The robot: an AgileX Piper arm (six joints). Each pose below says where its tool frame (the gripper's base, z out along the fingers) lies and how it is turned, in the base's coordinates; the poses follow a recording.
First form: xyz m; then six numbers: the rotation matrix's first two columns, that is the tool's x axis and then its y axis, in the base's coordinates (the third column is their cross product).
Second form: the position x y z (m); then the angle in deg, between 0 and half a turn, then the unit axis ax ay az. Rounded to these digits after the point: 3 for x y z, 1 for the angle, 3 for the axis.
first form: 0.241 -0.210 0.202 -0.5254 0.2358 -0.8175 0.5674 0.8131 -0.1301
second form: 0.241 -0.210 0.202 129.5 0.261 0.941 -0.215
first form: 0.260 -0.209 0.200 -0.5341 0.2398 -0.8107 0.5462 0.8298 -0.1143
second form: 0.260 -0.209 0.200 129.7 0.253 0.947 -0.199
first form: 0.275 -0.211 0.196 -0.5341 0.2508 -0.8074 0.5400 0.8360 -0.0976
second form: 0.275 -0.211 0.196 129.8 0.254 0.949 -0.188
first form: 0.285 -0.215 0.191 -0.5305 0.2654 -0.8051 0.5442 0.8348 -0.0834
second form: 0.285 -0.215 0.191 129.9 0.260 0.948 -0.182
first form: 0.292 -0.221 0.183 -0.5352 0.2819 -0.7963 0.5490 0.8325 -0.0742
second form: 0.292 -0.221 0.183 130.7 0.265 0.948 -0.176
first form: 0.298 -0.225 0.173 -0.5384 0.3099 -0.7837 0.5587 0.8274 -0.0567
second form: 0.298 -0.225 0.173 131.7 0.276 0.947 -0.167
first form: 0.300 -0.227 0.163 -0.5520 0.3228 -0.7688 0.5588 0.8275 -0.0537
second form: 0.300 -0.227 0.163 132.9 0.277 0.947 -0.161
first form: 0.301 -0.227 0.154 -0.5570 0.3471 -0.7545 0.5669 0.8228 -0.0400
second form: 0.301 -0.227 0.154 134.0 0.285 0.946 -0.153
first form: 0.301 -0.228 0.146 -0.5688 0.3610 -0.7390 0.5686 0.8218 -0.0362
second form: 0.301 -0.228 0.146 135.2 0.287 0.946 -0.147
